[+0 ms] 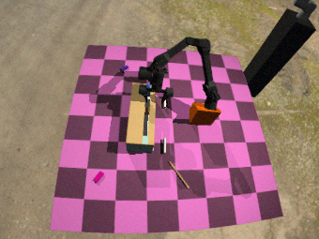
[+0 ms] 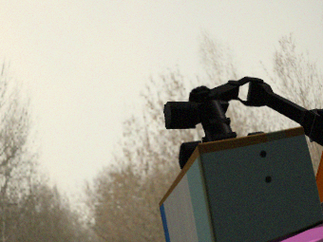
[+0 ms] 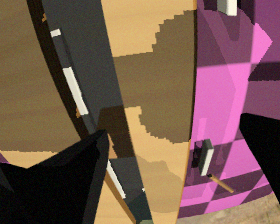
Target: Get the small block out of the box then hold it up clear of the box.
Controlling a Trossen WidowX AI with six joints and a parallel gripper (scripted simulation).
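The box is 20 mm ahead of my gripper tip, 60 mm to the left of it and 60 mm below it. Round my gripper tip: tan stick: 200 mm behind, 360 mm to the left, 120 mm below.
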